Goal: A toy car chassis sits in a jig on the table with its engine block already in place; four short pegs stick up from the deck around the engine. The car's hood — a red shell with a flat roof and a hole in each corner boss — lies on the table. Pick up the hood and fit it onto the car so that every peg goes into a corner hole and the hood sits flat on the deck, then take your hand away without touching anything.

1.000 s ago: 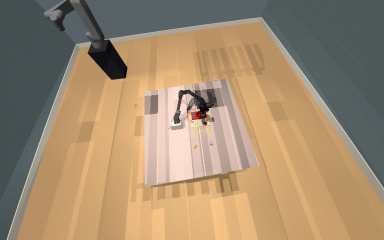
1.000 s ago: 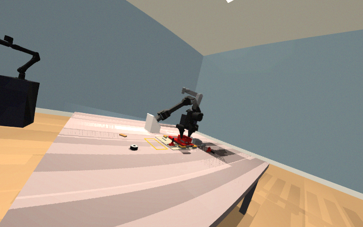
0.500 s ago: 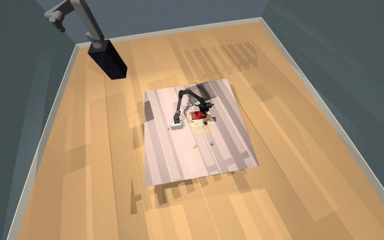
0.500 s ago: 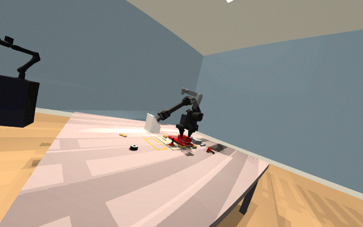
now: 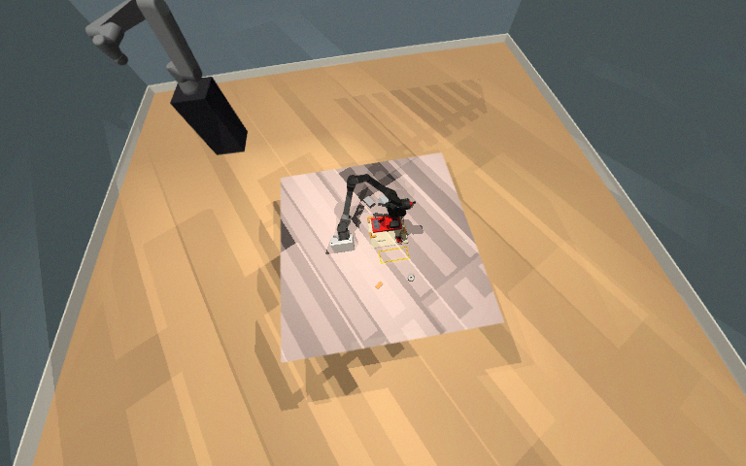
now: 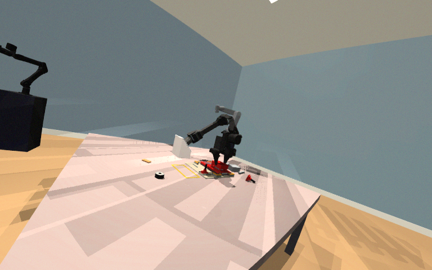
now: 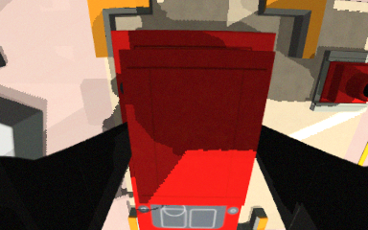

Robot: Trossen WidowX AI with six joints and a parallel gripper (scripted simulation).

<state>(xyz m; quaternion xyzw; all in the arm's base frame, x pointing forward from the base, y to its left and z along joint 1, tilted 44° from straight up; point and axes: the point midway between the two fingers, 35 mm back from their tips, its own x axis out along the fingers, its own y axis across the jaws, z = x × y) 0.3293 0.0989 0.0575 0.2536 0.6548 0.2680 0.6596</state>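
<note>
Right now the red hood is 10 mm above my gripper tip. Round my gripper tip: black wheel (400 mm to the right, 60 mm ahead, 40 mm below); tan piece (420 mm to the right, 140 mm behind, 50 mm below).
</note>
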